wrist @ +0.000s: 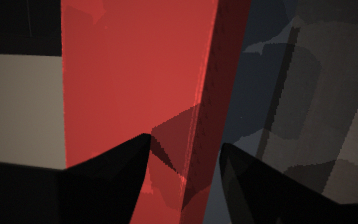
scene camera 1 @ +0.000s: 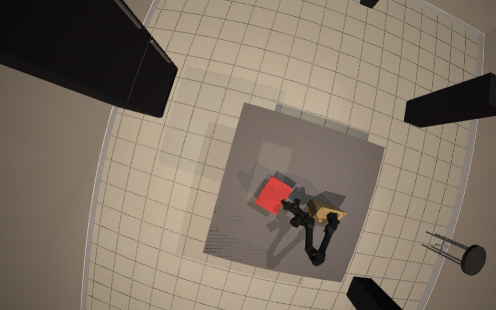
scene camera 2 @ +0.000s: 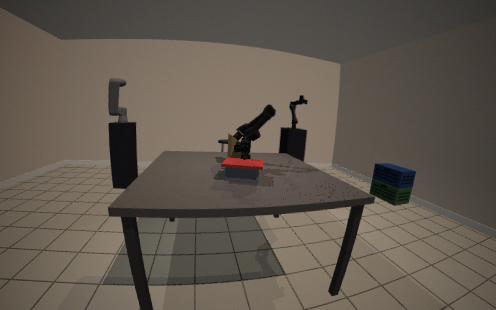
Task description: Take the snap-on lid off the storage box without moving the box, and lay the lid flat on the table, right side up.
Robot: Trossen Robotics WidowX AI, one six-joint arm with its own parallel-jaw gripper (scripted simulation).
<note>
The pictures show: my gripper and a red lid.
</note>
